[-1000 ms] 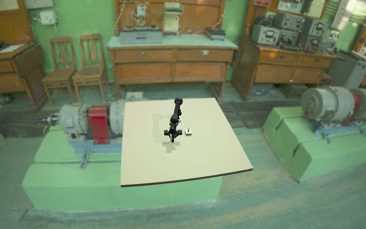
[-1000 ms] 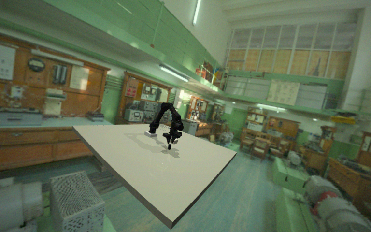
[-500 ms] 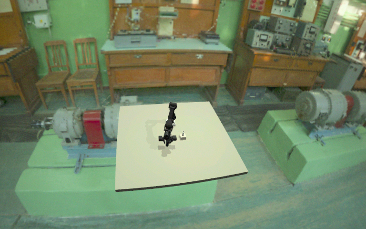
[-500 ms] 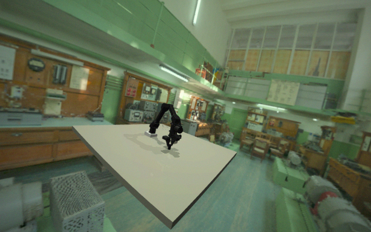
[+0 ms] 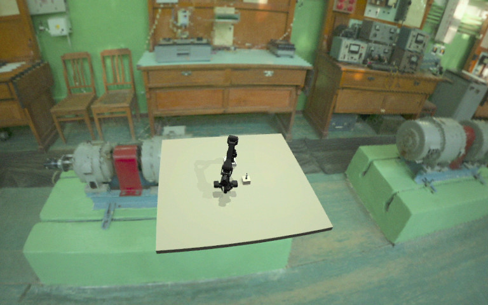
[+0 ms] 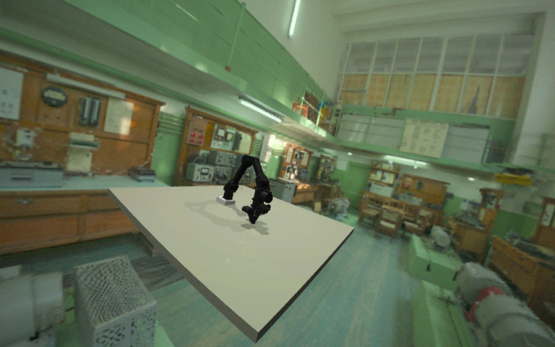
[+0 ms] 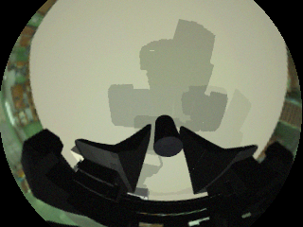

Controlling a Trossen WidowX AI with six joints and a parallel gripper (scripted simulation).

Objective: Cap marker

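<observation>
My gripper tip is 70 mm past the holder block, 210 mm to the right of it and 10 mm below it. The rest, counted from my gripper tip: marker cap: 10 mm above.
</observation>
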